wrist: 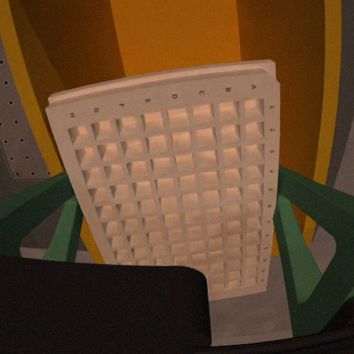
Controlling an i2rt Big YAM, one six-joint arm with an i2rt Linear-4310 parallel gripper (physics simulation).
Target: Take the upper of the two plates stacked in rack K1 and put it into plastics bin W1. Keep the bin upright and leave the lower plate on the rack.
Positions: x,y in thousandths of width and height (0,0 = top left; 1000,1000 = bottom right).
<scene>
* my gripper: 501,499
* yellow plastics bin: 151,151
</scene>
